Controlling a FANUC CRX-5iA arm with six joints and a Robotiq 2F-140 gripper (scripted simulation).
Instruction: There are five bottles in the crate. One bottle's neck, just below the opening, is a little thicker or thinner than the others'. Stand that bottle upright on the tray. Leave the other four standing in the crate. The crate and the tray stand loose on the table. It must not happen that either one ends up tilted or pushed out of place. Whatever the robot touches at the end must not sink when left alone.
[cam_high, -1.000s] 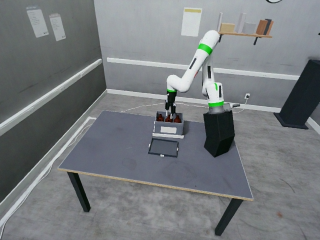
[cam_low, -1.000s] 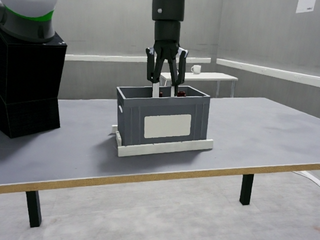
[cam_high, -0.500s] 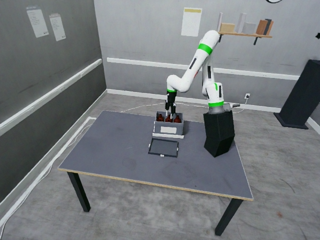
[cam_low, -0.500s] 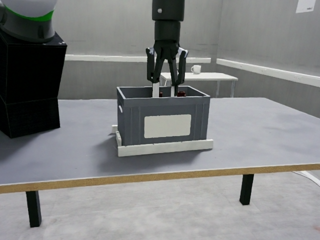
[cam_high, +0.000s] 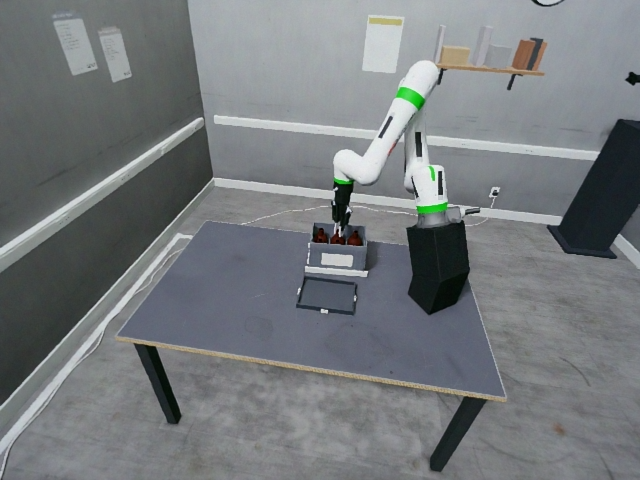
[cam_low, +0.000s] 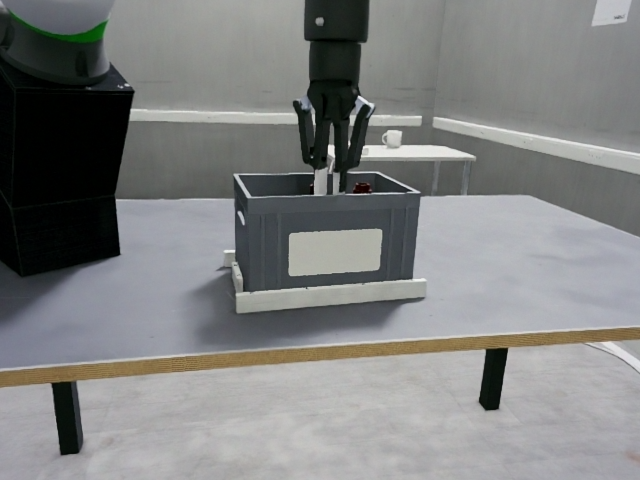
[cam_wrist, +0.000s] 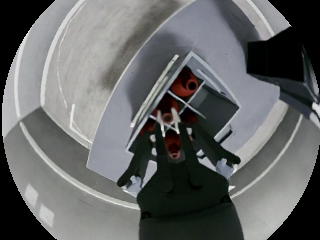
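Right now the grey crate is 90 mm below my hand and 50 mm to the left of it. From my hand the other things lie so: dark tray 310 mm to the left, 160 mm below, 10 mm ahead.
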